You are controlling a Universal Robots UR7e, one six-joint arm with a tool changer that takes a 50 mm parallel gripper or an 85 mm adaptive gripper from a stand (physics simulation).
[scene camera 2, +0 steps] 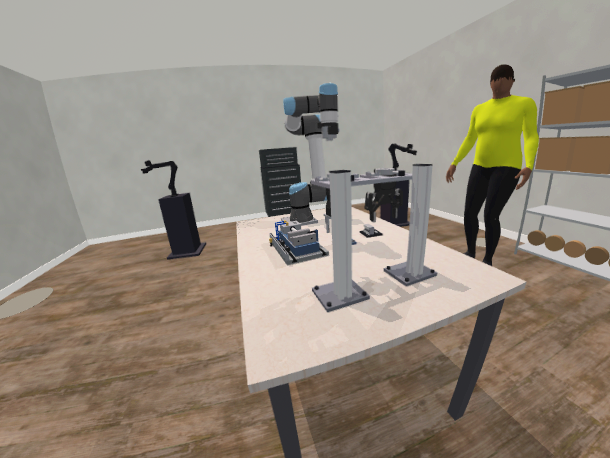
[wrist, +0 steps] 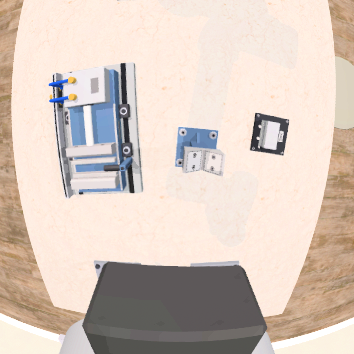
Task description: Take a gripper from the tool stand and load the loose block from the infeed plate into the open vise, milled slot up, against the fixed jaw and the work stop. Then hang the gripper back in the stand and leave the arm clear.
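Frame: origin at the arm's base, x ahead, y left, z up, level; millimetres.
Where they show: hand at its tool point: [scene camera 2: 329, 138]; arm's base at its link origin: [scene camera 2: 301, 219].
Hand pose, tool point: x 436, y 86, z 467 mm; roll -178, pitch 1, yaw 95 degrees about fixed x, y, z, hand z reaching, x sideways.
Note:
Things, the pixels of their top centre, and the offset from my tool point. "*": a spot on its surface instead. Level surfaces: height alone.
- loose block at its top centre: [wrist: 271, 135] [scene camera 2: 368, 225] dx -56, dy +207, dz -438 mm
- black infeed plate at its top centre: [wrist: 270, 134] [scene camera 2: 370, 232] dx -56, dy +221, dz -477 mm
- vise at its top centre: [wrist: 82, 135] [scene camera 2: 295, 228] dx -4, dy -181, dz -386 mm
- work stop at its top centre: [wrist: 111, 168] dx +55, dy -117, dz -388 mm
- blue base at its surface level: dz -474 mm
- stand's right post at a spot on its surface: [scene camera 2: 420, 220] * dx +414, dy +159, dz -277 mm
- table at its surface level: dz -485 mm
The arm's bare tool end [scene camera 2: 330, 131] is high above the table and carries no gripper; its dark housing [wrist: 173, 305] fills the bottom of the wrist view. An adaptive gripper [scene camera 2: 372, 207] hangs in the tool stand [scene camera 2: 342, 235]. Grey fingers show behind the stand's left post; their opening is unclear. The loose block [scene camera 2: 369, 228] [wrist: 270, 134] lies on the black infeed plate [scene camera 2: 376, 234] [wrist: 284, 127]; its slot's direction is unclear. The vise [scene camera 2: 305, 248] [wrist: 106, 125] is at left with its jaws apart. The work stop [wrist: 112, 167] reaches over the jaw gap.
A blue base [wrist: 182, 145] with two angled pale plates [wrist: 214, 161] stands between vise and infeed plate. The stand's right post [scene camera 2: 420, 220] rises from the table [scene camera 2: 300, 325]. A person in a yellow top [scene camera 2: 505, 132] stands right of the table.

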